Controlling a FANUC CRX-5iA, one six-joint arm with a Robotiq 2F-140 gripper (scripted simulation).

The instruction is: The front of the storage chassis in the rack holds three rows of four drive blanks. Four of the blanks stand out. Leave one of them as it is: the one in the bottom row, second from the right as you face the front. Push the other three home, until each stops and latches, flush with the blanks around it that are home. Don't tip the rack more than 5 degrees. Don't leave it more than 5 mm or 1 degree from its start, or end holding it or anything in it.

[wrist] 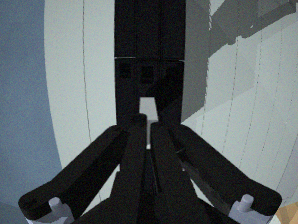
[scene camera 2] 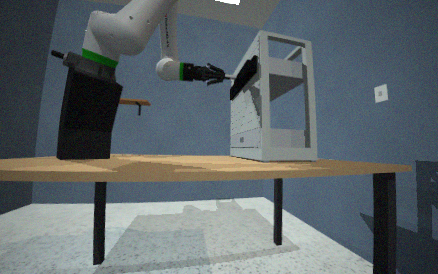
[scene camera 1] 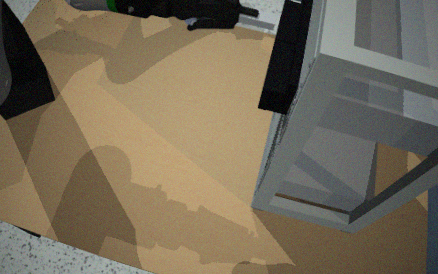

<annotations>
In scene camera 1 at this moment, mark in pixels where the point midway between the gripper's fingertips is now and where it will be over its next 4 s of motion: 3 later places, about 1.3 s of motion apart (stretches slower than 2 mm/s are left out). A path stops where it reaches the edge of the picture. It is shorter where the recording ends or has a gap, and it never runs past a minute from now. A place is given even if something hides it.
My gripper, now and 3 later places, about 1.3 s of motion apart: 275, 22; 287, 25; 293, 27; 297, 27
</annotations>
